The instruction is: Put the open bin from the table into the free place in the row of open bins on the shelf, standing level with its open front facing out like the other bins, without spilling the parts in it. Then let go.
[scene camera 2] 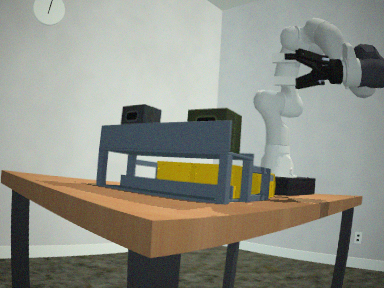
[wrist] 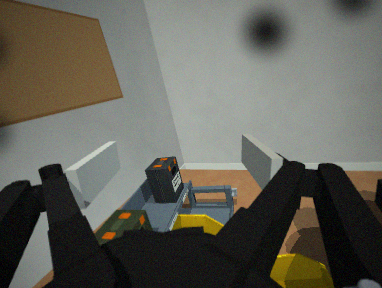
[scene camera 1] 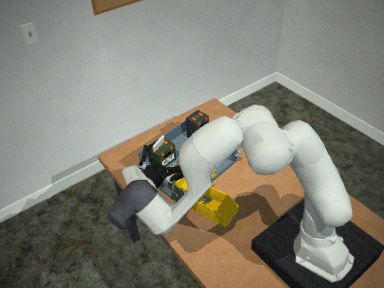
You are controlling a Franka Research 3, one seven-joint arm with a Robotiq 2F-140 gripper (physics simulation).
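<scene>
The yellow open bin [scene camera 1: 218,205] [wrist: 301,271] sits on the table in front of the shelf, with something grey inside its far end in scene camera 1. The blue-grey shelf [scene camera 2: 165,137] holds yellow bins in its lower level; their backs [scene camera 2: 187,172] show in scene camera 2, and part of one bin [wrist: 197,222] shows in the wrist view. A bare stretch of shelf lies beyond that bin. My gripper [scene camera 1: 172,159] [scene camera 2: 286,71] [wrist: 179,151] is wide open and empty, high above the table and away from the table bin. The arm hides part of the row in scene camera 1.
A dark box [scene camera 1: 197,123] [scene camera 2: 141,114] [wrist: 165,179] and a green box [scene camera 1: 164,152] [scene camera 2: 216,116] [wrist: 125,225] stand on top of the shelf. The wooden table [scene camera 2: 150,225] carries the shelf and the black robot base plate [scene camera 1: 280,240]. A wall stands behind.
</scene>
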